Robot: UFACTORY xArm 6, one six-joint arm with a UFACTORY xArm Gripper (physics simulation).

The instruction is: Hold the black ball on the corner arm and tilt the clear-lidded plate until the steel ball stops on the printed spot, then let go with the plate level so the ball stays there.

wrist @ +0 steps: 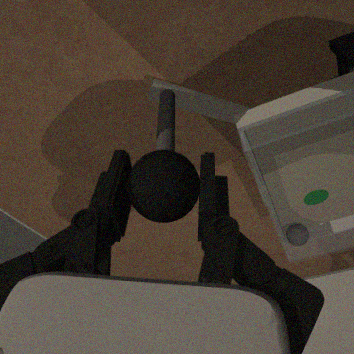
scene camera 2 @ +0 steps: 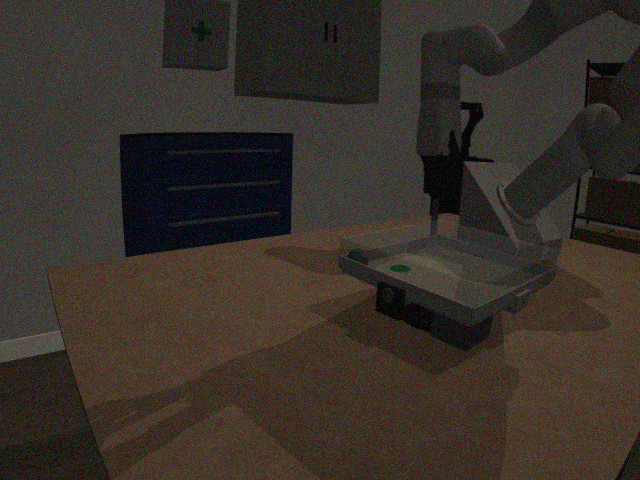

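My gripper (wrist: 165,168) is shut on the black ball (wrist: 165,186), one finger against each side, in the wrist view. The ball sits on a grey post at the end of the corner arm (wrist: 205,104). The clear-lidded plate (scene camera 2: 423,296) (wrist: 265,195) is right of my fingers in the wrist view. The steel ball (scene camera 2: 357,256) (wrist: 298,234) lies in a corner of the plate, apart from the green printed spot (scene camera 2: 400,268) (wrist: 316,197). In the scene view the black ball and my fingertips are hard to make out behind the plate.
A black base (scene camera 2: 460,330) carries the plate above the wooden table (scene camera 2: 180,320). A pale slanted block (scene camera 2: 483,206) stands behind the plate, near the robot arm. A blue drawer cabinet (scene camera 2: 206,201) is against the wall, and a shelf rack (scene camera 2: 581,191) is at the right.
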